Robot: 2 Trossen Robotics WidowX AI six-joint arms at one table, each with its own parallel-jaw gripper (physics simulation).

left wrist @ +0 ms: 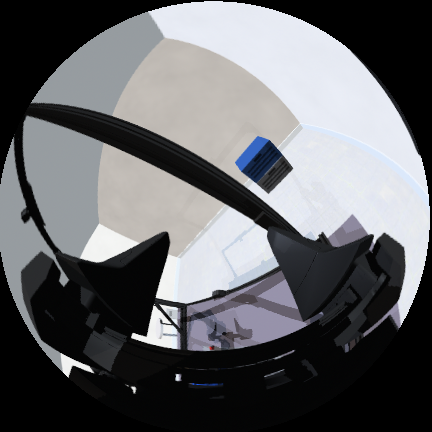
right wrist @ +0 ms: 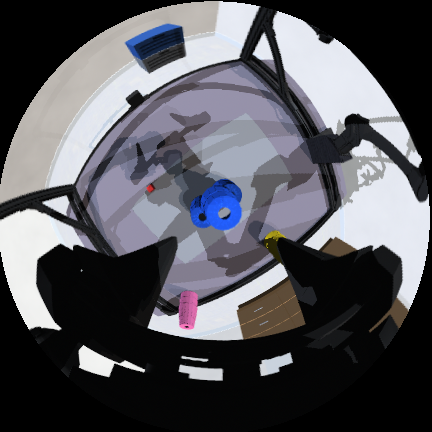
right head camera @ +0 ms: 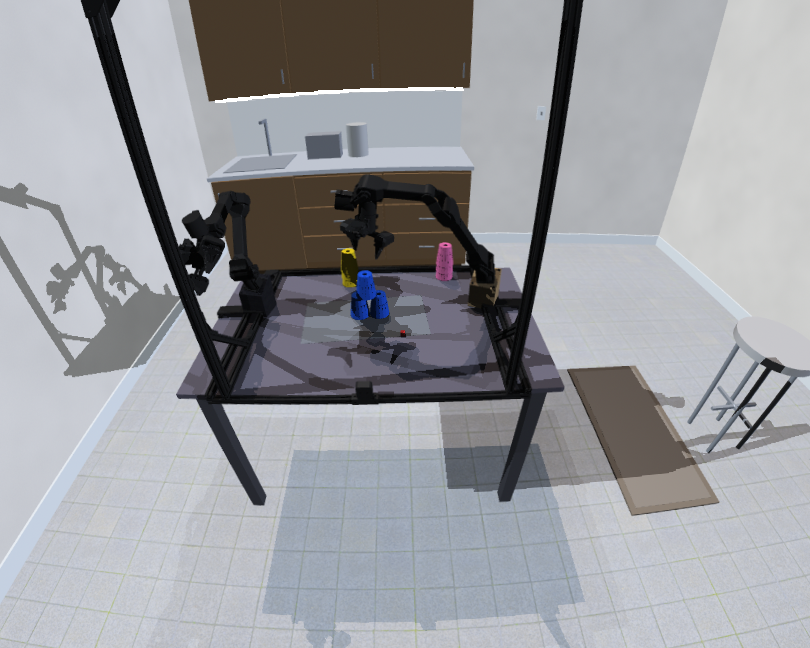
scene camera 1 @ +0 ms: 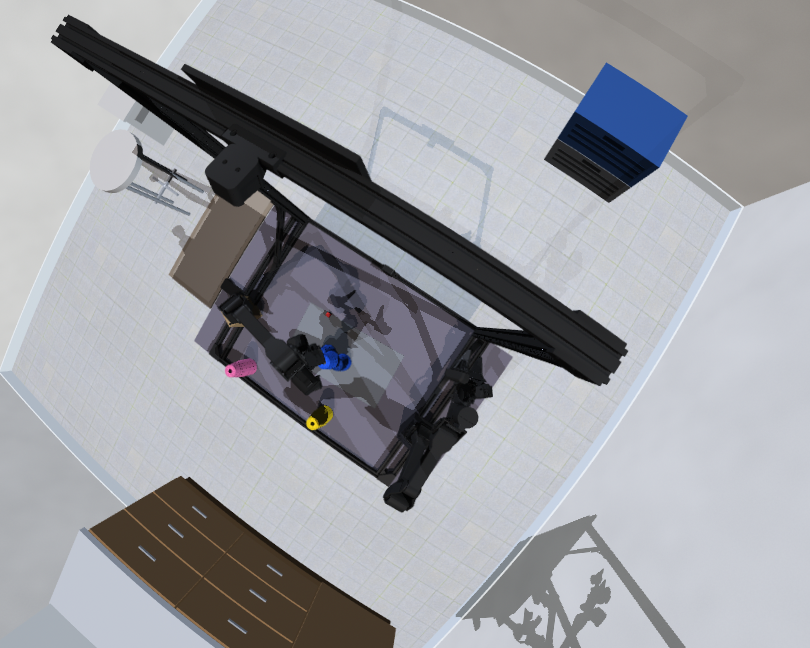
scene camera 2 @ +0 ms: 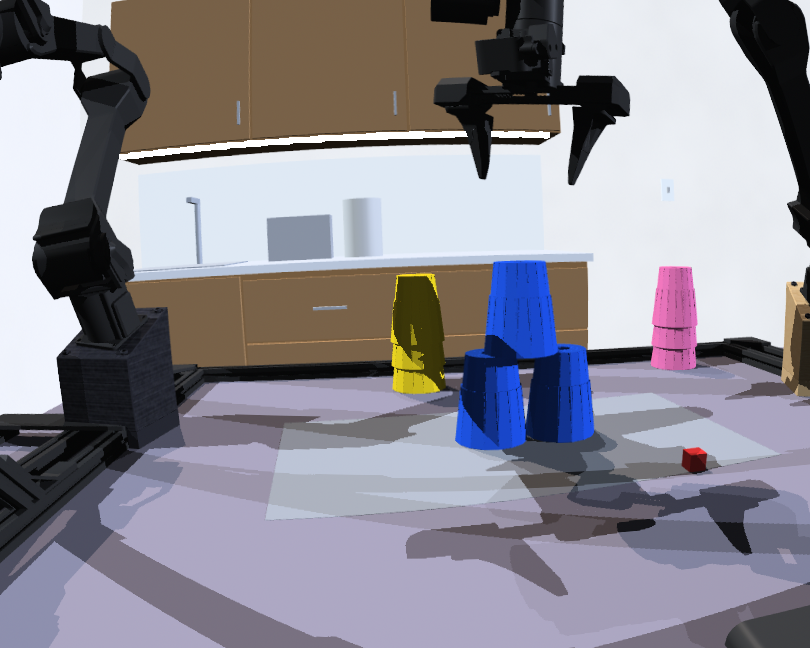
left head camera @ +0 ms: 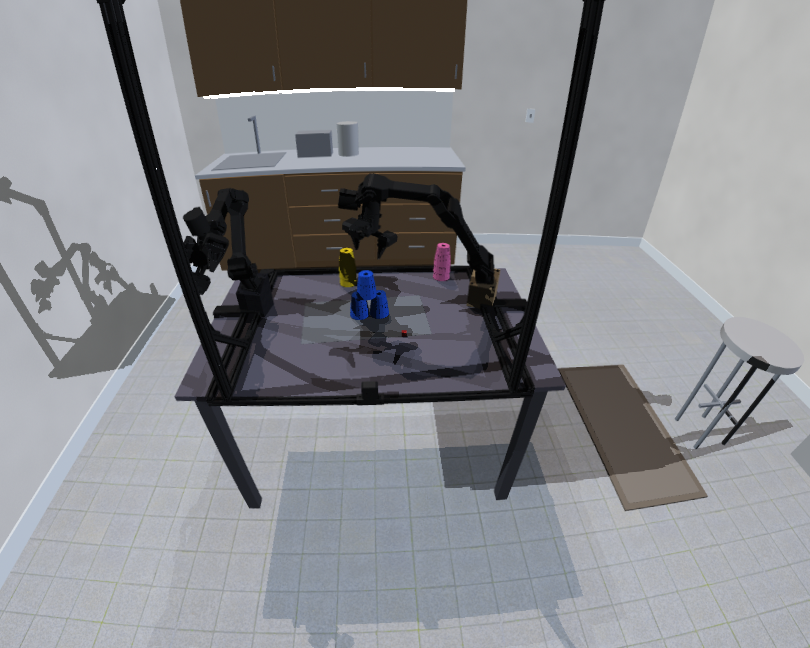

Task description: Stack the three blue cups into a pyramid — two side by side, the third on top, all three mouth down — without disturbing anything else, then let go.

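Frame: origin at the left arm's base, x ahead, y left, z up, level; metres.
Seen in the pictures: left gripper, fingertip midpoint: (left wrist: 219, 234) (right head camera: 203, 284) (scene camera 1: 475, 353) (left head camera: 206, 283); right gripper, fingertip midpoint: (right wrist: 228, 242) (right head camera: 365, 254) (scene camera 2: 525, 181) (left head camera: 367, 254); left arm's base at its link origin: (right wrist: 339, 146) (right head camera: 254, 284) (scene camera 1: 414, 436) (scene camera 2: 112, 331) (left head camera: 251, 283); right arm's base at its link origin: (right head camera: 485, 276) (left head camera: 485, 276).
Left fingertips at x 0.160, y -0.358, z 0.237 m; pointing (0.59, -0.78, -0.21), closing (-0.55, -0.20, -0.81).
Observation:
Offsets run from my left fingertips to a thing's top centre.
Two blue cups stand mouth down side by side: the left one {dx +0.239, dy +0.444, dz -0.267 m} (scene camera 2: 490, 405) (left head camera: 358, 307) and the right one {dx +0.307, dy +0.473, dz -0.267 m} (scene camera 2: 562, 402) (left head camera: 380, 306). The third blue cup {dx +0.268, dy +0.452, dz -0.180 m} (scene camera 2: 520, 310) (left head camera: 365, 285) (right head camera: 364, 285) (right wrist: 223, 213) rests mouth down and upright on top, bridging both. My right gripper (scene camera 2: 526, 181) (left head camera: 366, 253) is open and empty, high above the top cup and apart from it. My left gripper (left wrist: 219, 234) is open and empty, out beyond the table's left side, far from the cups.
A yellow cup stack {dx +0.104, dy +0.641, dz -0.203 m} (scene camera 2: 417, 337) (left head camera: 346, 267) stands behind the pyramid at the left. A pink cup stack {dx +0.467, dy +0.820, dz -0.203 m} (scene camera 2: 674, 320) (left head camera: 441, 262) stands at the back right. A small red cube {dx +0.431, dy +0.380, dz -0.339 m} (scene camera 2: 694, 459) (right wrist: 150, 188) lies to the right of the pyramid in scene camera 2. Black frame posts (left head camera: 557, 182) rise at the table's sides.

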